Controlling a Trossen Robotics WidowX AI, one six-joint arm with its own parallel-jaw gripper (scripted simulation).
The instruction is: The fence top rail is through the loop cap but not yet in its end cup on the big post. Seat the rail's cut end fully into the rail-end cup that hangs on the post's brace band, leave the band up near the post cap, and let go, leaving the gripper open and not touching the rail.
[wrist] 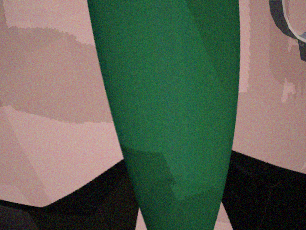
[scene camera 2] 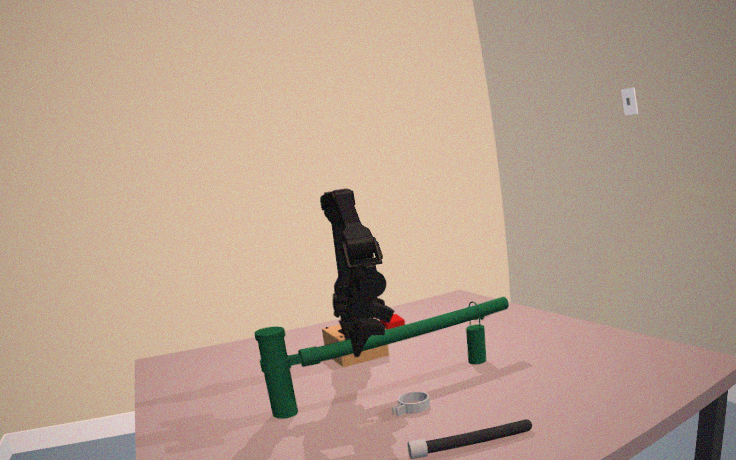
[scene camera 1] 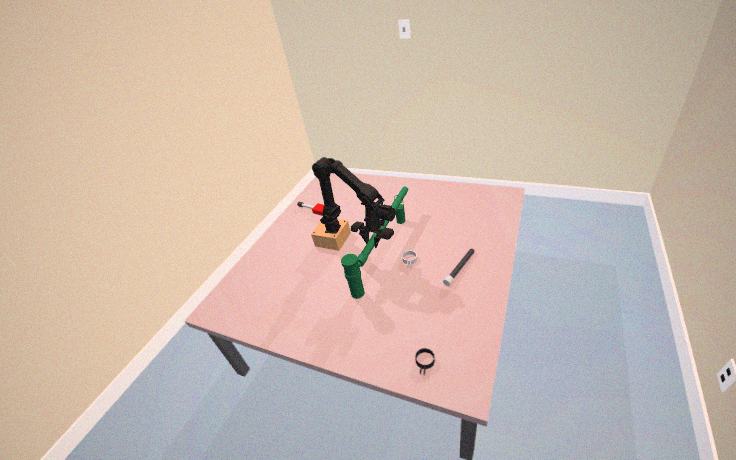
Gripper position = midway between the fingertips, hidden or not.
In view: my gripper [scene camera 2: 354, 354], a green top rail [scene camera 2: 421, 327], a small green post [scene camera 2: 475, 334] and a big green post [scene camera 2: 279, 386].
The green top rail also shows in the wrist view [wrist: 171, 81]. My gripper also shows in the wrist view [wrist: 175, 158].
